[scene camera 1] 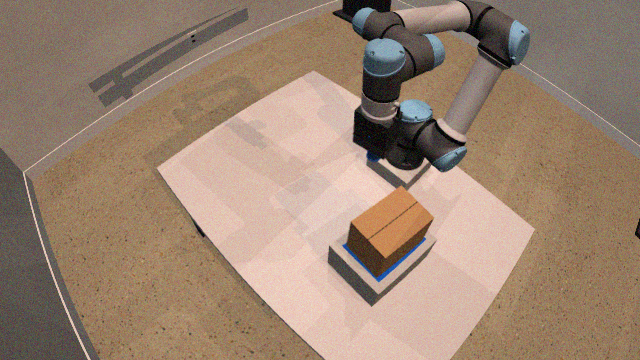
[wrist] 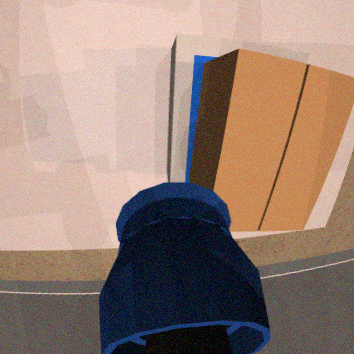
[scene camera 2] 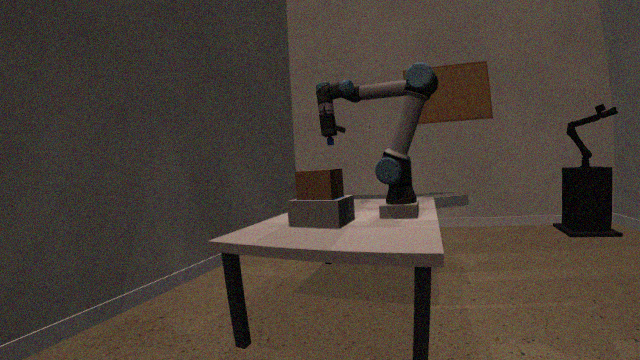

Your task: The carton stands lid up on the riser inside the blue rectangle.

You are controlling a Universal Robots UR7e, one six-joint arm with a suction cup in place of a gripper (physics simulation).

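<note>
Suction cup (wrist: 177,265) carrying nothing; it is above a brown carton (scene camera 1: 382,235), (wrist: 267,129), (scene camera 2: 327,184), 23 cm from the middle of the carton. I also see a grey riser (scene camera 1: 340,257), and in the wrist view the riser is at (wrist: 189,52).
</note>
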